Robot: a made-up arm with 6 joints.
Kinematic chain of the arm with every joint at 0, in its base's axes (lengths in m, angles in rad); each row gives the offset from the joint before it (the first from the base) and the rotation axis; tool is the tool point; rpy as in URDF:
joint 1: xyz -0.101 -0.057 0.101 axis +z
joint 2: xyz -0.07 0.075 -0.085 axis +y
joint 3: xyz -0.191 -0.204 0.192 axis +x
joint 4: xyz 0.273 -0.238 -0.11 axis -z
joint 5: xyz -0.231 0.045 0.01 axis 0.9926 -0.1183 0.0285
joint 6: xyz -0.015 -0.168 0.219 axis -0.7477 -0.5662 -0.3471
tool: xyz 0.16 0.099 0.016 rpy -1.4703 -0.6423 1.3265
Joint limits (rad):
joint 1: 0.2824..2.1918
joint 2: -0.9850..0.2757
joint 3: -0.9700..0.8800
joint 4: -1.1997..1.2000
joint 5: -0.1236..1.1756
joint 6: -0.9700..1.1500
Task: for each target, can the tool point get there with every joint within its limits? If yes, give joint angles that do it. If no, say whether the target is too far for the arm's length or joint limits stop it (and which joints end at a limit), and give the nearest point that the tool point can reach.
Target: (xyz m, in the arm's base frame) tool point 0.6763 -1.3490 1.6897
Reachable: no: too far | nearest point 0.1920 -0.5440 0.5507 | short by 1.476 m
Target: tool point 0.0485 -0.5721 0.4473
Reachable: yes | joints 1.0499 -0.8040 -0.7230 -0.6985 0.5501 0.1208
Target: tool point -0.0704 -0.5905 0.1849
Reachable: yes | joints 0.5201 -0.6869 0.2484 0.2326 0.2503 0.7054
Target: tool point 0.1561 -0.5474 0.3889
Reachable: yes | joints 0.5393 -0.1299 -0.4280 -0.5202 1.0325 -0.0991
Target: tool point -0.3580 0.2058 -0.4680
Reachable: no: joint limits stop it (at a limit: joint 1, joint 2, joint 3, joint 4, joint 5, joint 6) | nearest point 0.0834 0.2723 -0.2326 | short by 0.505 m
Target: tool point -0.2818 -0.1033 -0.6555
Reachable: no: joint limits stop it (at a limit: joint 1, joint 2, joint 3, joint 5, joint 6) | nearest point -0.1676 -0.3208 -0.1711 | short by 0.543 m
